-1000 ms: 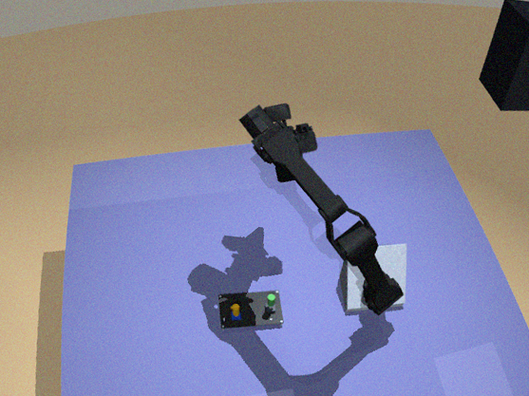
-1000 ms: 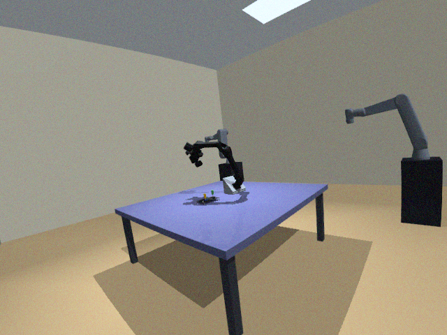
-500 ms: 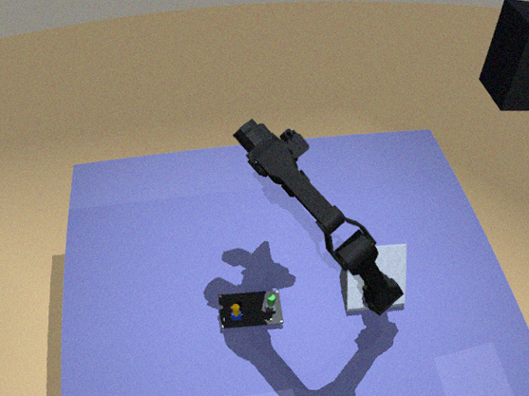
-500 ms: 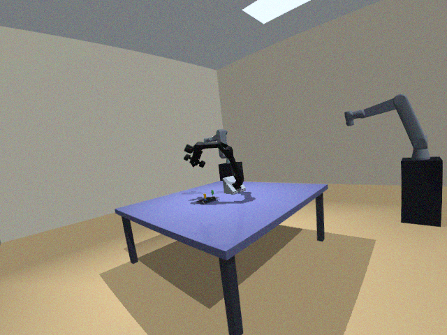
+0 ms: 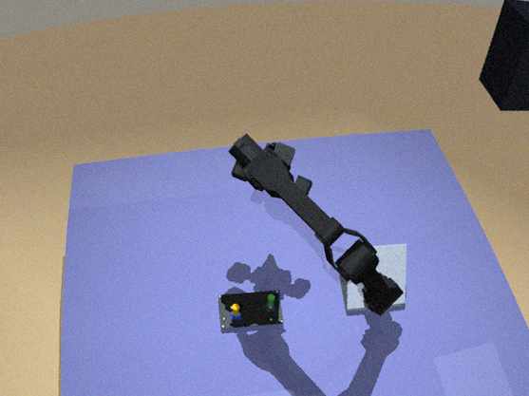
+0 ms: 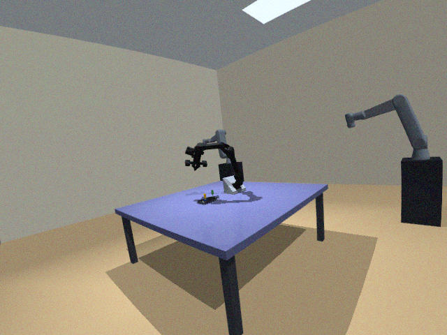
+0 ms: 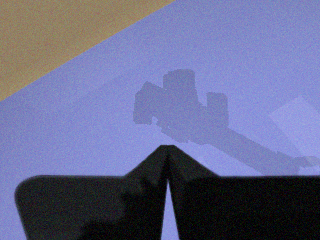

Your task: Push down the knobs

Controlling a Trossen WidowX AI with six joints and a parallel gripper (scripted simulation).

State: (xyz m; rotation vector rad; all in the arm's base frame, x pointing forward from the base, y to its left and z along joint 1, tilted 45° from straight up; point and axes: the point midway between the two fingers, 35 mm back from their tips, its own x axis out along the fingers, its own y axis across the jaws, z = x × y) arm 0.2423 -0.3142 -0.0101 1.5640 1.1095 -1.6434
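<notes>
Right now my gripper tip is 25 cm to the right of the green knob, 17 cm above it and 3 cm short of it. Round my gripper tip: orange knob 26 cm to the left, 18 cm below, 12 cm ahead.
</notes>
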